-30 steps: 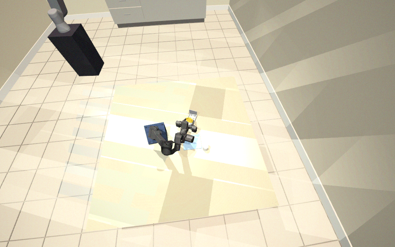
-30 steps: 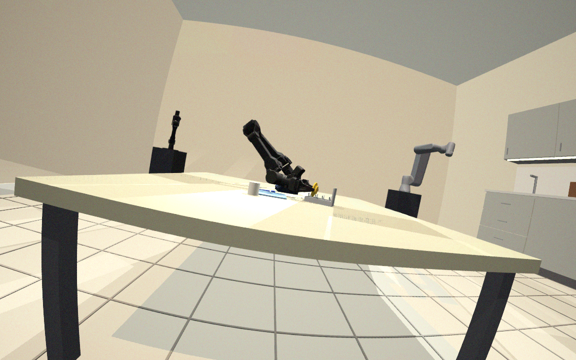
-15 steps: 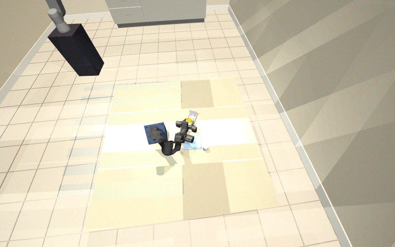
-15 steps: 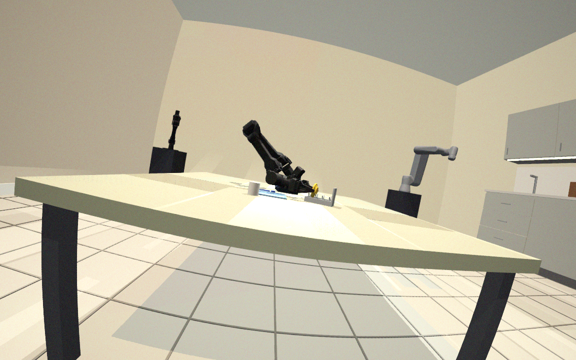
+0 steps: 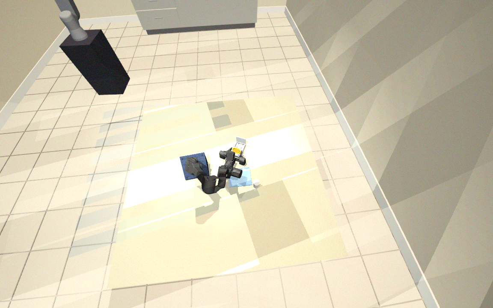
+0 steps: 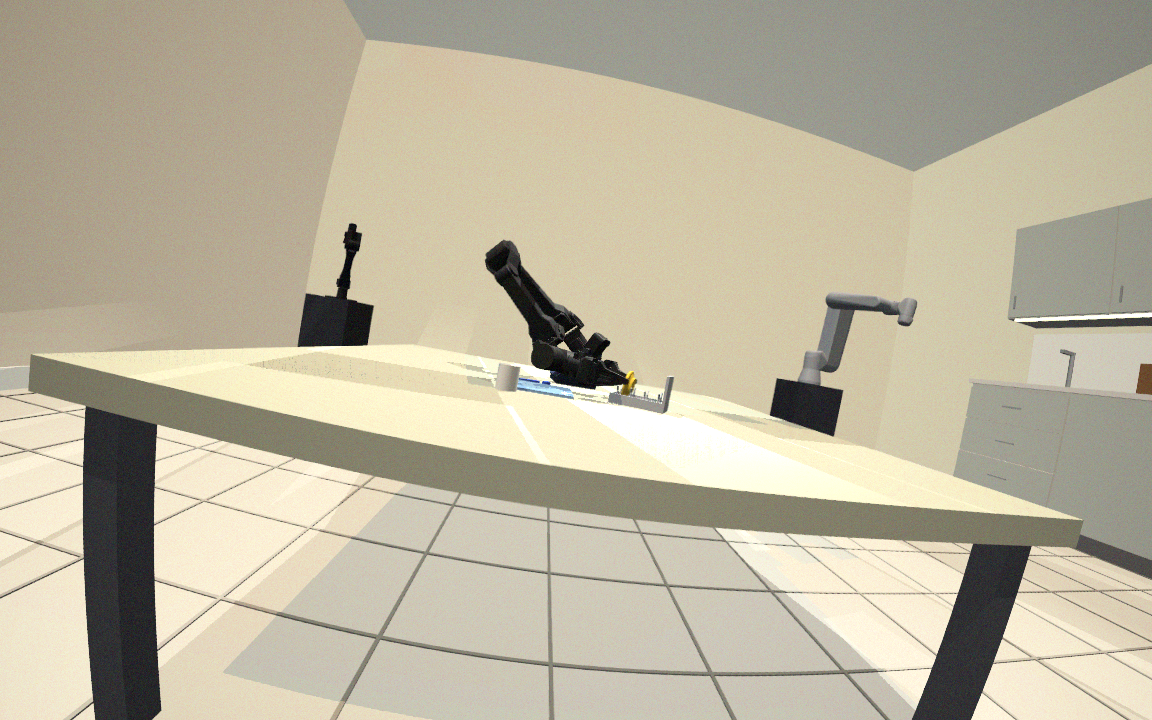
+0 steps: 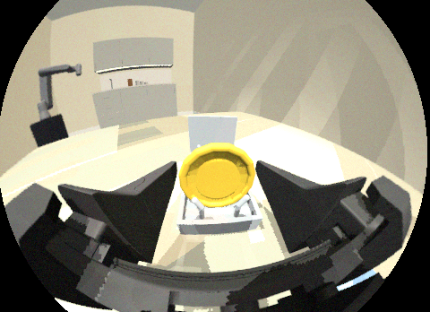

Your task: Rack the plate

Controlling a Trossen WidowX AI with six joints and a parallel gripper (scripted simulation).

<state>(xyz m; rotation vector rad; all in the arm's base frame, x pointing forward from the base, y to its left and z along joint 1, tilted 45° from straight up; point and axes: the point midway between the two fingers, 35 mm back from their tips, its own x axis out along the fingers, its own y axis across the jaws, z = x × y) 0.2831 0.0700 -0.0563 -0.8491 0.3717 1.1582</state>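
Now: the yellow plate 10 mm to the right of my gripper tip and 10 mm below it. Also, from my gripper tip: blue utensil 100 mm behind, 220 mm to the right, 50 mm below; then white cup 120 mm ahead, 260 mm to the right, 30 mm below; then grey dish rack 10 mm ahead, 20 mm to the left, 30 mm below.
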